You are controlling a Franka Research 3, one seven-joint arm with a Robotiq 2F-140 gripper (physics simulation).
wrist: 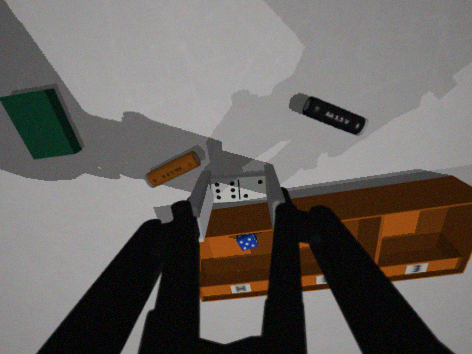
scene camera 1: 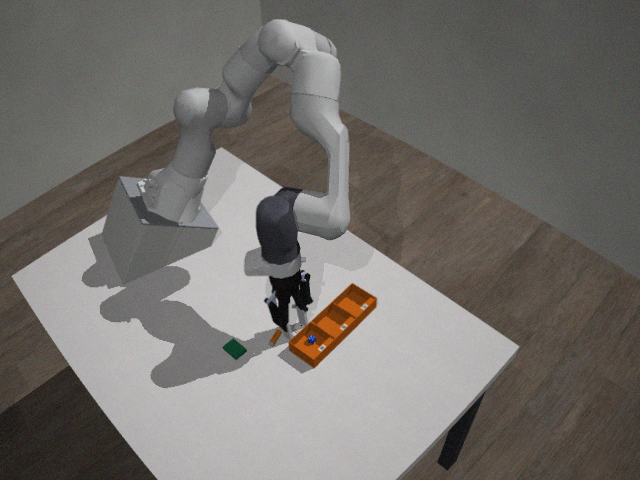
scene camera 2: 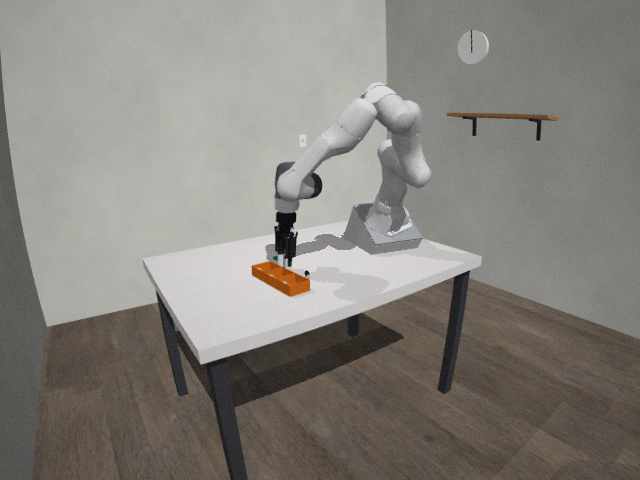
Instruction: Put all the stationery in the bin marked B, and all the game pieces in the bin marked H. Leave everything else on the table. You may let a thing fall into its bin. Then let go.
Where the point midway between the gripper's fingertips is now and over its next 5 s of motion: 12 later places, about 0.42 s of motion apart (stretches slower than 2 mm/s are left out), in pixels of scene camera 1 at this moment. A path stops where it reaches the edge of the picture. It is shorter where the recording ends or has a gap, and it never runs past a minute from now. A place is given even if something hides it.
My gripper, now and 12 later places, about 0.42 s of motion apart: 296,331; 292,304; 302,329; 304,333; 294,329; 237,307; 237,316; 235,340; 234,344; 235,349; 235,350; 233,348; 223,324
